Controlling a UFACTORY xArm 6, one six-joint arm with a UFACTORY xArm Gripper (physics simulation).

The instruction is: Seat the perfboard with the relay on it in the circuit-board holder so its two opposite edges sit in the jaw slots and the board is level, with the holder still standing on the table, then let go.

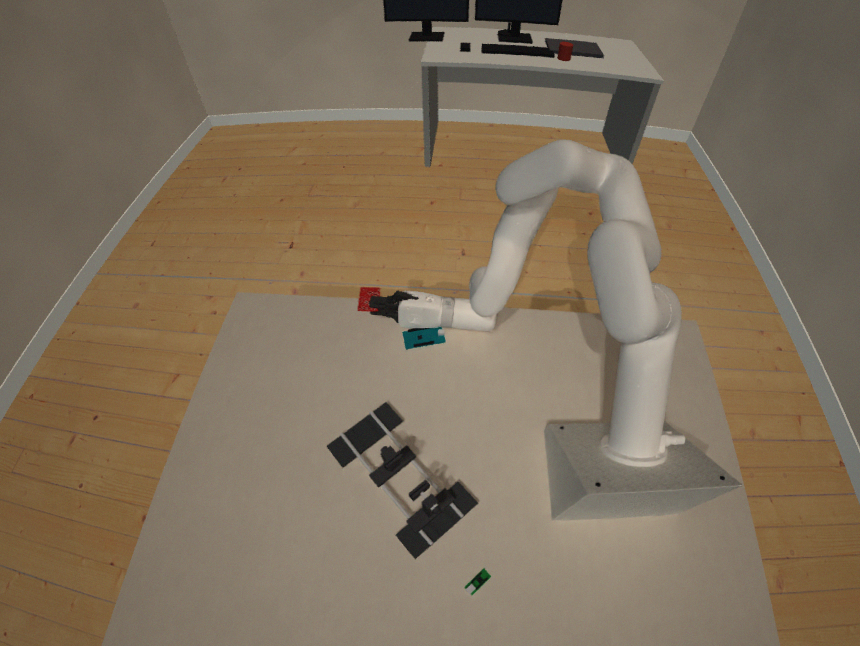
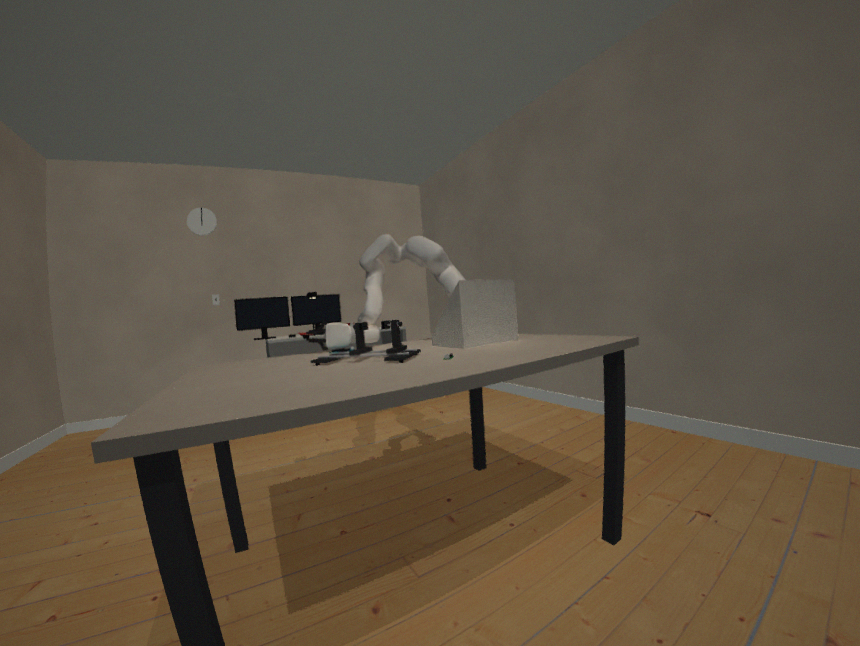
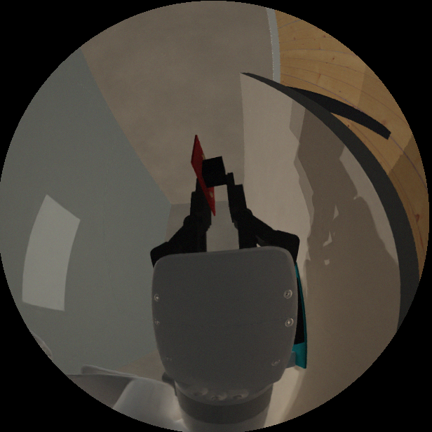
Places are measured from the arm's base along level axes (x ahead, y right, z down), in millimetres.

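Where they show: gripper, between the fingertips: [image 1: 370, 305] [image 2: 306, 336]; arm's base, origin of its link: [image 1: 632, 450] [image 2: 472, 308].
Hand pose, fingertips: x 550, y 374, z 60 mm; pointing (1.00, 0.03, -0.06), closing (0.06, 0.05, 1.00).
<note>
Things, the pixels of their centre, and the offset from my fingertips.
- red perfboard, middle of its body: [image 1: 369, 301] dx +4, dy +11, dz -1 mm
- black circuit-board holder, middle of its body: [image 1: 397, 468] [image 2: 365, 341] dx -102, dy -394, dz +17 mm
- teal board, middle of its body: [image 1: 424, 335] dx -133, dy -39, dz +69 mm
The red perfboard [image 1: 366, 295] [image 3: 197, 156] is held roughly flat over the far table edge. Its black block-shaped relay [image 3: 214, 171] is on the side facing the table. My gripper [image 1: 377, 305] [image 3: 217, 184] is shut on the perfboard with the relay, one finger at the board and the other beside the relay. It reaches out sideways, low at the back; the exact contact is partly hidden. The black circuit-board holder [image 1: 392, 466] [image 2: 396, 336] stands on the table, well in front of the gripper, with upright jaws on two rails between flat feet.
A teal board [image 1: 424, 338] [image 3: 301, 357] lies beside the gripper body, on the table side. A small green board [image 1: 477, 581] [image 2: 448, 356] lies in front of the holder. The robot's grey pedestal [image 1: 583, 497] [image 2: 488, 312] stands to the right. A desk [image 1: 486, 63] with monitors stands behind.
</note>
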